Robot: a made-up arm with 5 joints.
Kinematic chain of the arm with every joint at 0, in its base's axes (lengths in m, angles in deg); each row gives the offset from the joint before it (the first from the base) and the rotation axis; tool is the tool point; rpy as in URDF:
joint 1: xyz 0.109 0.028 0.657 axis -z
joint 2: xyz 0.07 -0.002 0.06 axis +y
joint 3: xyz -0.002 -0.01 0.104 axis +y
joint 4: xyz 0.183 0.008 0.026 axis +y
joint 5: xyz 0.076 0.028 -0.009 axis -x
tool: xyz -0.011 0.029 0 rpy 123.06 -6.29 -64.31
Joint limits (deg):
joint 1: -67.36..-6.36
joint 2: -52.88..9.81
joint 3: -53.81..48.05
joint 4: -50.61..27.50
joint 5: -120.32..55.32
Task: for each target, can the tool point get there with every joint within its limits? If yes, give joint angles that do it. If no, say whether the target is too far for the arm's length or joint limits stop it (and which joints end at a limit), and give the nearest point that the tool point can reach.
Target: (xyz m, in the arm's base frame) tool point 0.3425 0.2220 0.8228
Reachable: yes | joints -29.94 -5.65 3.16 14.65 18.39
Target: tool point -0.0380 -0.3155 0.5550
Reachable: no: joint limits stop it (at a limit: joint 1, joint 2, joint 3, joint 4) | nearest point 0.0267 -0.1102 0.9526 | short by 0.452 m
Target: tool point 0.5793 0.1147 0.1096
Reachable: no: too far | nearest point 0.3396 0.0945 0.6130 | short by 0.558 m
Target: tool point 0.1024 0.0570 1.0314
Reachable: yes | joints -46.04 -37.33 -28.65 -42.73 -88.36
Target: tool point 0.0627 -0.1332 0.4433
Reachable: no: joint limits stop it (at a limit: joint 1, joint 2, joint 3, joint 4, joint 5) | nearest point 0.2811 0.0879 0.6113 | short by 0.353 m
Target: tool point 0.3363 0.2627 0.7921
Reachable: yes | joints -36.62 3.42 7.93 -6.45 7.57
